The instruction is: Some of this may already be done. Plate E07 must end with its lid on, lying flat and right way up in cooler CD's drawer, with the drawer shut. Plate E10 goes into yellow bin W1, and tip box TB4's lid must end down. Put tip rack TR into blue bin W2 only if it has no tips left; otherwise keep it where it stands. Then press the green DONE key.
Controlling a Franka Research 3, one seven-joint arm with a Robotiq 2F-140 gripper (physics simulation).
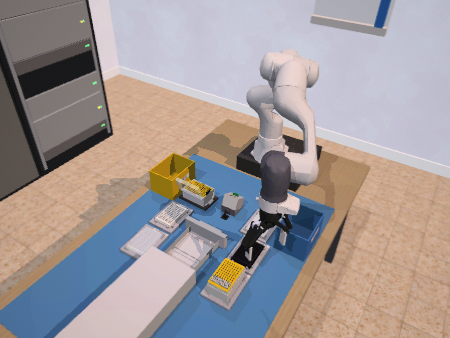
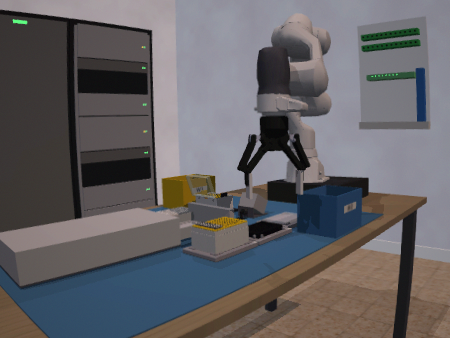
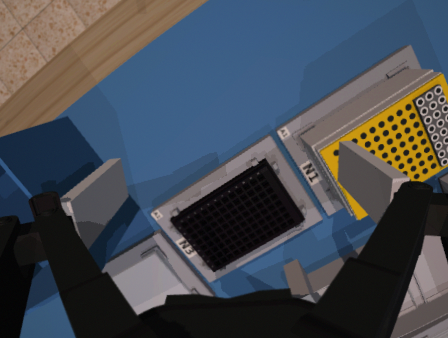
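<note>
My gripper (image 1: 266, 245) (image 2: 275, 194) (image 3: 230, 169) is open and empty above the black plate (image 1: 256, 253) (image 2: 266, 229) (image 3: 240, 215) on nest N3. Tip rack TR (image 1: 226, 276) (image 2: 220, 235) (image 3: 390, 142), yellow-topped, stands on nest N1; pale-ringed tips fill columns at one end. A pale plate (image 2: 281, 218) (image 3: 145, 282) lies beside N3. Two white plates (image 1: 172, 215) (image 1: 145, 240) lie left of the open drawer (image 1: 192, 247). Tip box TB4 (image 1: 198, 194) has its lid (image 2: 200, 183) raised. The green key (image 1: 235, 194) is on a grey box (image 2: 254, 204). Plate names are unreadable.
Yellow bin W1 (image 1: 162, 184) (image 2: 172, 192) stands behind the white plates. Blue bin W2 (image 1: 294, 245) (image 2: 325, 215) (image 3: 55, 145) stands close beside my gripper. The cooler's long white body (image 1: 130, 295) (image 2: 90, 240) lies at the front left. The drawer's front panel (image 1: 206, 232) (image 2: 210, 212) stands upright.
</note>
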